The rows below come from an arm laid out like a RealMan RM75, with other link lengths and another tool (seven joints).
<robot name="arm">
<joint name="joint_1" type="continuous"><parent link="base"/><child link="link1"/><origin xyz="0 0 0.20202"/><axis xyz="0 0 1"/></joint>
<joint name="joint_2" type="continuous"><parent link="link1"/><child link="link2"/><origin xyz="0 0 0" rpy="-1.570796 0 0"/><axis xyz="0 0 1"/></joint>
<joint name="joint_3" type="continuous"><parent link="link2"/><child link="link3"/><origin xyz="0 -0.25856 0" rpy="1.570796 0 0"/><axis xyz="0 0 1"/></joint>
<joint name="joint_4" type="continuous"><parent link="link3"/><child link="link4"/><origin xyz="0 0 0" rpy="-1.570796 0 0"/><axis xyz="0 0 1"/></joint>
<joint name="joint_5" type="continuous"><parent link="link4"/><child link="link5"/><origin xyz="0 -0.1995 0" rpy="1.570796 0 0"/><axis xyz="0 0 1"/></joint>
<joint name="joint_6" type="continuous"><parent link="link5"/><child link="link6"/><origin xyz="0 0 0" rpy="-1.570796 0 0"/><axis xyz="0 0 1"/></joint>
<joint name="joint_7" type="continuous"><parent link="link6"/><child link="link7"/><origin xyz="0 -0.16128 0" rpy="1.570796 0 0"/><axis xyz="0 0 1"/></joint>
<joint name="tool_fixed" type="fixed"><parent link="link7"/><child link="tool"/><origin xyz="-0.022 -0.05 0.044" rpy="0 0.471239 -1.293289"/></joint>
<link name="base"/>
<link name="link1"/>
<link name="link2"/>
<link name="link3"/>
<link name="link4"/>
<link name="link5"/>
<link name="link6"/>
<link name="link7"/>
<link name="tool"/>
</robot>
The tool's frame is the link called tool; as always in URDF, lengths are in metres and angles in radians. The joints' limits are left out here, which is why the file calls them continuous.
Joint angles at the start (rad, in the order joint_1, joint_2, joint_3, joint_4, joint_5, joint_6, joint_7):
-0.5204 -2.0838 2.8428 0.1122 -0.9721 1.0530 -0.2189
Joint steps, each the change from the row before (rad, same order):
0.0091 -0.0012 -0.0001 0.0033 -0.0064 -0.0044 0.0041
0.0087 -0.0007 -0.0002 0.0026 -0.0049 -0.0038 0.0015
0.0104 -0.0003 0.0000 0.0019 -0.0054 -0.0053 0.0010
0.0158 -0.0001 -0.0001 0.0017 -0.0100 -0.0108 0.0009
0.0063 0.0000 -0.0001 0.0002 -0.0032 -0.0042 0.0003
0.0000 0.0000 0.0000 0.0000 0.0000 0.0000 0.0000
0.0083 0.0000 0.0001 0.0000 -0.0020 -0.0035 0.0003
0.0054 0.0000 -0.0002 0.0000 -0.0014 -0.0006 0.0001
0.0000 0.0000 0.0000 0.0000 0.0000 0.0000 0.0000
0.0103 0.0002 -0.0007 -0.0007 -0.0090 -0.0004 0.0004
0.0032 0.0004 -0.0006 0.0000 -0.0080 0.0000 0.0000
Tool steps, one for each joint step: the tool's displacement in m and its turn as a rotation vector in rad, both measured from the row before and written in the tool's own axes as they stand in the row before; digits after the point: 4 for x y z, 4 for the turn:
0.0005 -0.0035 -0.0032 0.0118 0.0068 -0.0017
0.0007 -0.0035 -0.0031 0.0118 0.0059 -0.0026
0.0013 -0.0046 -0.0037 0.0152 0.0071 -0.0016
0.0028 -0.0079 -0.0057 0.0265 0.0128 -0.0012
0.0012 -0.0032 -0.0023 0.0104 0.0047 0.0002
0.0000 0.0000 0.0000 0.0000 0.0000 0.0000
0.0013 -0.0038 -0.0030 0.0113 0.0043 0.0006
0.0009 -0.0021 -0.0019 0.0060 0.0032 -0.0006
0.0000 0.0000 0.0000 0.0000 0.0000 0.0000
0.0031 -0.0043 -0.0032 0.0126 0.0122 -0.0035
0.0020 -0.0015 -0.0007 0.0054 0.0086 -0.0036

